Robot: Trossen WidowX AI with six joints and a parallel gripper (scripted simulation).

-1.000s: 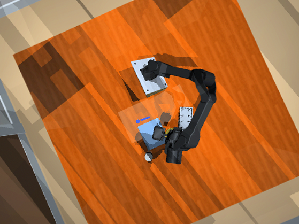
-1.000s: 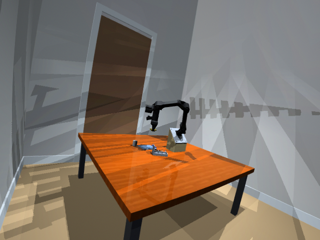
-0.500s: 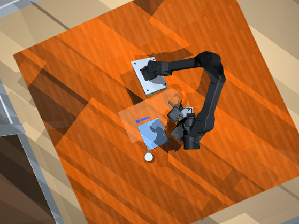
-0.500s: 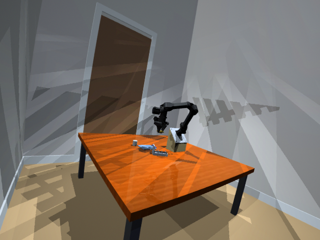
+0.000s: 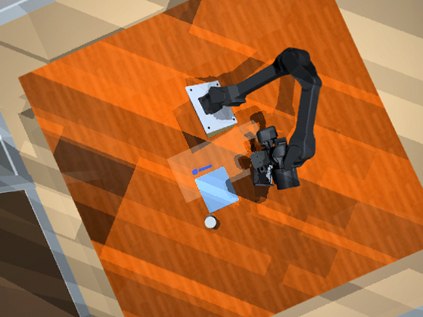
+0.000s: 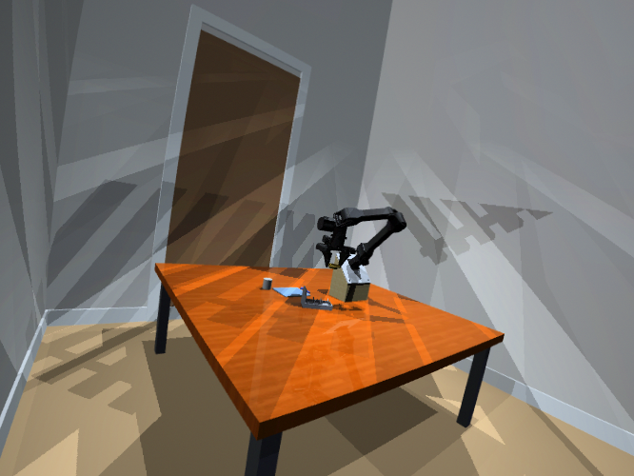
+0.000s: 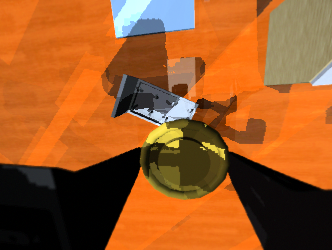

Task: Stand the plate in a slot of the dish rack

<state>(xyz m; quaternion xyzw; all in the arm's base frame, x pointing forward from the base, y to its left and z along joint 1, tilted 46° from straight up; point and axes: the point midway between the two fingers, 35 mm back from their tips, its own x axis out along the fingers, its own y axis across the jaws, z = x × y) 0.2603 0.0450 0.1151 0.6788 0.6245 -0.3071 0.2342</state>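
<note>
The dish rack lies 4 cm ahead of my gripper tip, 2 cm to the right of it and 16 cm below it. Round my gripper tip: blue utensil 7 cm behind, 25 cm to the right, 18 cm below; plate 1 cm above.
</note>
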